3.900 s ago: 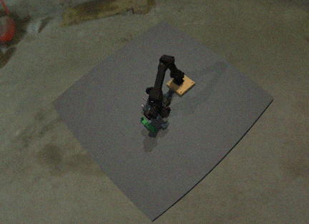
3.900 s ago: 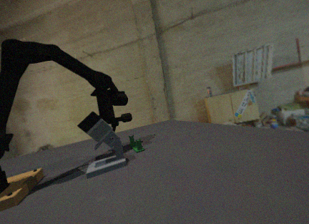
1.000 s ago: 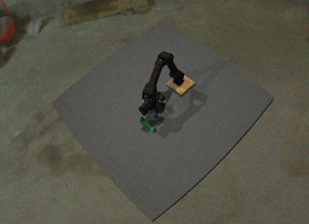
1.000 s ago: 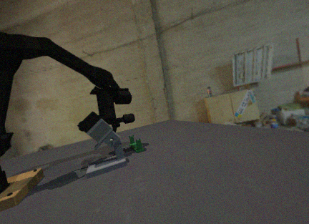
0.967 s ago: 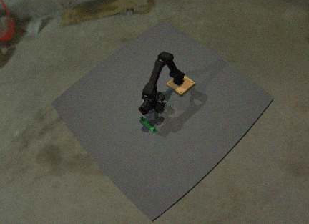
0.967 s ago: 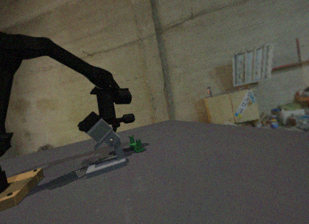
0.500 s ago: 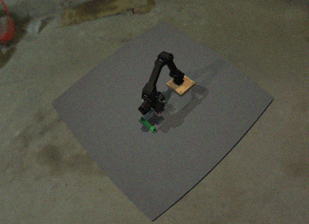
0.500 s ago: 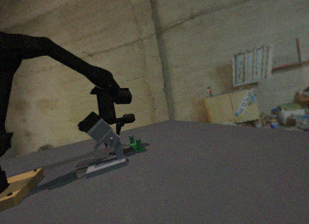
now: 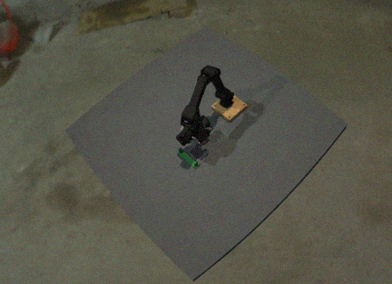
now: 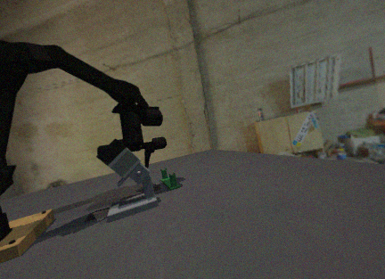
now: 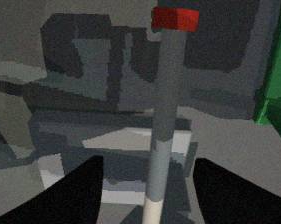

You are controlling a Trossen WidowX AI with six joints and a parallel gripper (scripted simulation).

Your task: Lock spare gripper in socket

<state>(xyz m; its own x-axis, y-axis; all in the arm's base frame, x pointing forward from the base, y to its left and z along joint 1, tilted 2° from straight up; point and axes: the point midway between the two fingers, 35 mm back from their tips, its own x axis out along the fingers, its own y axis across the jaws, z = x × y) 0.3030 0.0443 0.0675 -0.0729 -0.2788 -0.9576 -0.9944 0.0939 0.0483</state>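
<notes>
Now: gripper tip 1 cm past the mount, 5 cm to the left of it and 1 cm above it. Also, from my gripper tip: spare gripper: 3 cm behind, 5 cm to the right, 6 cm above.
</notes>
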